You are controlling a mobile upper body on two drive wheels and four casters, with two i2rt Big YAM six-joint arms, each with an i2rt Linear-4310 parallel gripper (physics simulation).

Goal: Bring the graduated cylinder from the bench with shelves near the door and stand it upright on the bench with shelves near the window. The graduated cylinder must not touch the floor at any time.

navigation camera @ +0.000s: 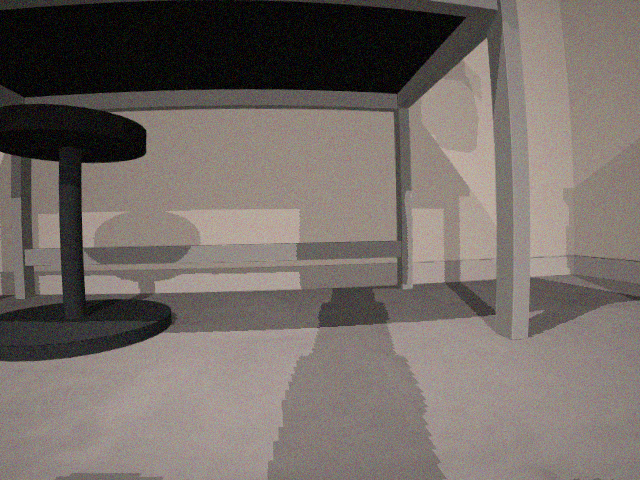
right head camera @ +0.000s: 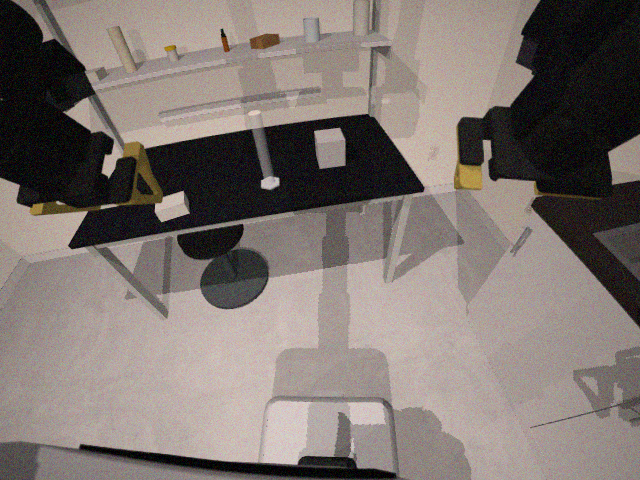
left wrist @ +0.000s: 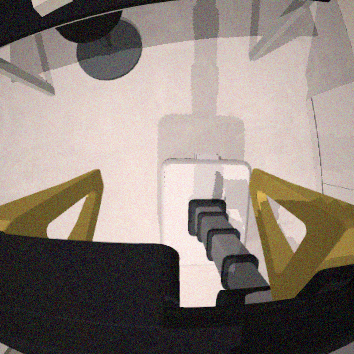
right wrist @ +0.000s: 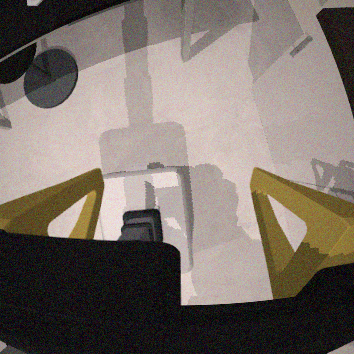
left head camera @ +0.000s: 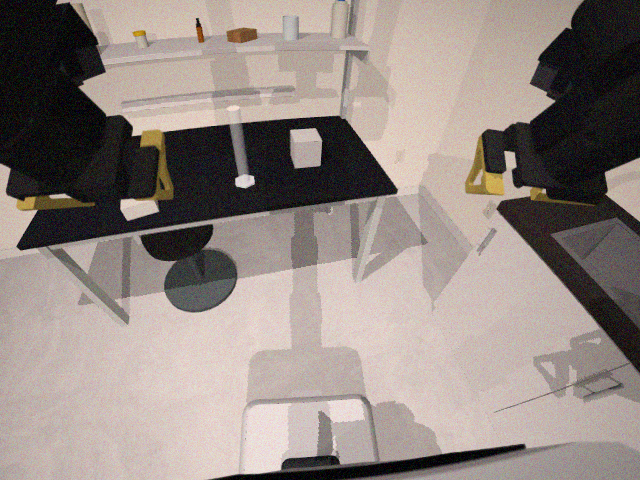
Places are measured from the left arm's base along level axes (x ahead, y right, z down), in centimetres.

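Pixels of known places: left gripper, between the fingertips: (right head camera: 129, 201) (left wrist: 175, 176) (left head camera: 132, 197); right gripper, between the fingertips: (right head camera: 495, 186) (right wrist: 176, 175) (left head camera: 499, 191).
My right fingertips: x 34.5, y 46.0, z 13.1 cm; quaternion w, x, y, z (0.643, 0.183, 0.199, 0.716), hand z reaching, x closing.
Note:
For each thing: its top centre in the pictures, then the offset to it from my right fingertips. Level surfaces: height alone.
- graduated cylinder, centre of its top: (left head camera: 233, 108) (right head camera: 254, 112) dx +71.6, dy -47.7, dz +19.5 cm
- black-topped bench with a shelf, height of its surface: dz +51.6 cm
- white box, centre of its top: (left head camera: 305, 135) (right head camera: 329, 135) dx +88.3, dy -21.4, dz +38.6 cm
- smaller white block, centre of its top: (left head camera: 136, 198) (right head camera: 169, 201) dx +55.6, dy -86.7, dz +45.8 cm
- dark counter with a basin, height of its surface: dz +36.8 cm
The graduated cylinder (left head camera: 238, 144) (right head camera: 262, 148), a tall pale tube on a white hexagonal foot, stands upright on the black-topped bench with a shelf (left head camera: 330, 180) (right head camera: 361, 178). My left gripper (left wrist: 175, 176) is open and empty; in both head views it shows at the left, in front of the bench's left part, apart from the cylinder. My right gripper (right wrist: 176, 175) is open and empty; in both head views it shows at the right, beyond the bench's right end. The cylinder does not show in either wrist view. Which of the two benches this is, I cannot tell.
A white box (left head camera: 306, 148) (right head camera: 330, 148) stands right of the cylinder, a smaller white block (left head camera: 138, 208) (right head camera: 172, 206) near the front edge. A round stool (left head camera: 200, 279) (navigation camera: 72, 232) is partly under the bench. A dark counter with a basin (left head camera: 558, 258) stands at the right. Bottles and jars line the shelf.

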